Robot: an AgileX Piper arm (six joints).
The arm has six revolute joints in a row. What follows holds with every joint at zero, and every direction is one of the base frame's.
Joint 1 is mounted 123 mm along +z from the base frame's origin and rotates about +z.
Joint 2 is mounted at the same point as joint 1 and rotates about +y.
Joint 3 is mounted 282.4 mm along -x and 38.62 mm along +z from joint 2 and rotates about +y.
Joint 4 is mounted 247.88 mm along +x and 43.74 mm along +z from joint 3 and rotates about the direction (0.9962, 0, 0.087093).
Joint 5 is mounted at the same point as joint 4 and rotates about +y.
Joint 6 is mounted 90.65 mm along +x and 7.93 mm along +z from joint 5 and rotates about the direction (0.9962, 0, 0.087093).
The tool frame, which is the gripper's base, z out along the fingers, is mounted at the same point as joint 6; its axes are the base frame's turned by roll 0, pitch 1.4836 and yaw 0 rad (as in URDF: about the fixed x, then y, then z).
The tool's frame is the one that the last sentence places.
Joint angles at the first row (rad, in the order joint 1, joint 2, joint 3, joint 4, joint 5, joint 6):
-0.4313, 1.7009, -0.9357, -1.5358, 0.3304, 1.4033
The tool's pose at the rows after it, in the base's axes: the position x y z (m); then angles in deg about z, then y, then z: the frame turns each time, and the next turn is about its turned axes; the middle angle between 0 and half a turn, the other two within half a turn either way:
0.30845 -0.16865 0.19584 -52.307 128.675 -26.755
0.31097 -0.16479 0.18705 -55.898 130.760 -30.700
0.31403 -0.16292 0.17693 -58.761 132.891 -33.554
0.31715 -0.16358 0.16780 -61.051 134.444 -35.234
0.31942 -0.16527 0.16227 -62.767 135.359 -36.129
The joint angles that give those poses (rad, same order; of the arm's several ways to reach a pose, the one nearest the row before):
-0.4013, 1.7234, -0.9419, -1.4544, 0.3951, 1.3153
-0.3767, 1.7517, -0.9515, -1.3751, 0.4504, 1.2375
-0.3623, 1.7860, -0.9642, -1.3149, 0.4851, 1.1863
-0.3575, 1.8202, -0.9791, -1.2795, 0.5060, 1.1656
-0.3576, 1.8440, -0.9934, -1.2547, 0.5205, 1.1540

